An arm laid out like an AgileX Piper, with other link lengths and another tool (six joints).
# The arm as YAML. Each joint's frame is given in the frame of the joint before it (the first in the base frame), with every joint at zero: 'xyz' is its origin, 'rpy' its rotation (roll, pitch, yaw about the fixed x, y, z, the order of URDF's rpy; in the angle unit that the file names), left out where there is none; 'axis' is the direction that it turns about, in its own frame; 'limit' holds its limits. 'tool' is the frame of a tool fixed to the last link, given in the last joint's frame.
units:
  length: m
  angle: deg
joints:
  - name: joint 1
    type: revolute
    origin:
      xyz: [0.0, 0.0, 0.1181]
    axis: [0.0, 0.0, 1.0]
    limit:
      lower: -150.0
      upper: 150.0
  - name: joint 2
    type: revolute
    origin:
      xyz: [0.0, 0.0, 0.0]
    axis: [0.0, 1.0, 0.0]
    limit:
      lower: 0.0
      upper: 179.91
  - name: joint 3
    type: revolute
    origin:
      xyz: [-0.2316, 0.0, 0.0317]
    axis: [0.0, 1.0, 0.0]
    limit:
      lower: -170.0
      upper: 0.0
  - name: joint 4
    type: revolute
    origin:
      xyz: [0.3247, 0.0, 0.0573]
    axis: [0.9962, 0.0, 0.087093]
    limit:
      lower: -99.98
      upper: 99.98
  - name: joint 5
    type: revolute
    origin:
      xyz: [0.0, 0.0, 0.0]
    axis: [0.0, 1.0, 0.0]
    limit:
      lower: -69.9
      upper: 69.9
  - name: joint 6
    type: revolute
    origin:
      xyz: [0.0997, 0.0, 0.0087]
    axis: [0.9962, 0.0, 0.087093]
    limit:
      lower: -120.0
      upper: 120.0
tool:
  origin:
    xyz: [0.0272, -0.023, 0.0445]
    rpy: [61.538, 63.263, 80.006]
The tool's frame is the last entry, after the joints.
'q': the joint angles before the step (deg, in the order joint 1, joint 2, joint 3, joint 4, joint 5, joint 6). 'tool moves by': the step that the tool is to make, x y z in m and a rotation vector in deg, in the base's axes. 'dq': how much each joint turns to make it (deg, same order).
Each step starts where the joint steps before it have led.
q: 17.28, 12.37, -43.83, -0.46, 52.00, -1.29
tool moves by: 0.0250, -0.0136, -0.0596, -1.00, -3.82, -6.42
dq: -6.20, -6.65, 15.93, -1.18, -12.75, -0.81
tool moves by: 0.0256, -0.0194, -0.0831, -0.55, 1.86, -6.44
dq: -6.57, -5.20, 16.45, -0.32, -9.34, 0.11
